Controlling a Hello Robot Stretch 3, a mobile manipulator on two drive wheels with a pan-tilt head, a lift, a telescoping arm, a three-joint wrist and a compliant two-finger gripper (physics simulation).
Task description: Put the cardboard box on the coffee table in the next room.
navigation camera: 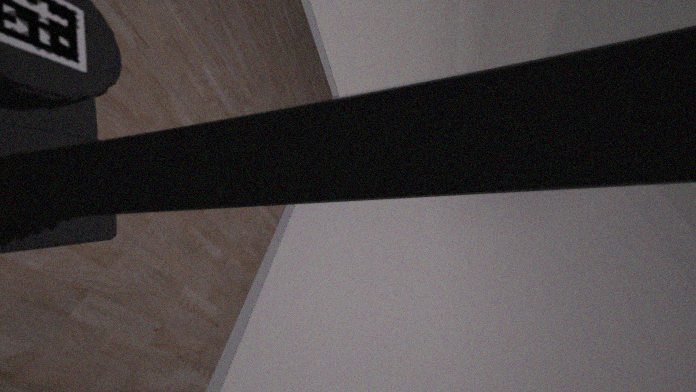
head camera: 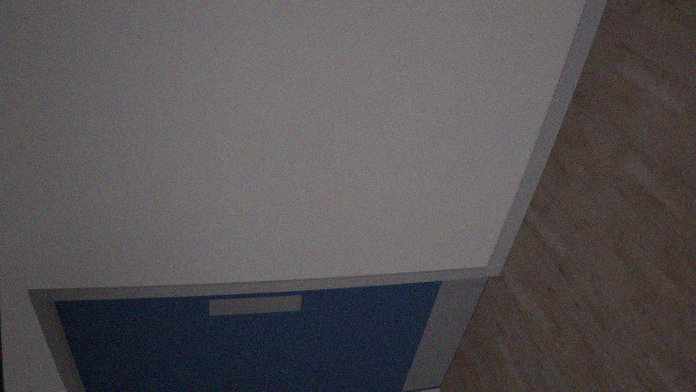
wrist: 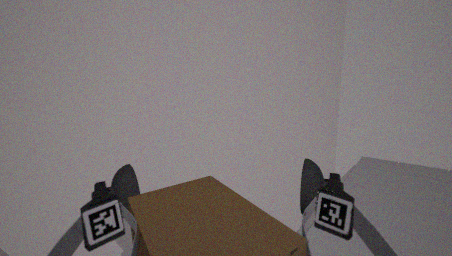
Note:
In view: my gripper [wrist: 217, 180], a brown cardboard box [wrist: 204, 209] and a blue door [head camera: 402, 330].
The navigation camera view does not show the brown cardboard box: it is out of frame. The head camera view misses the brown cardboard box: it is out of frame.

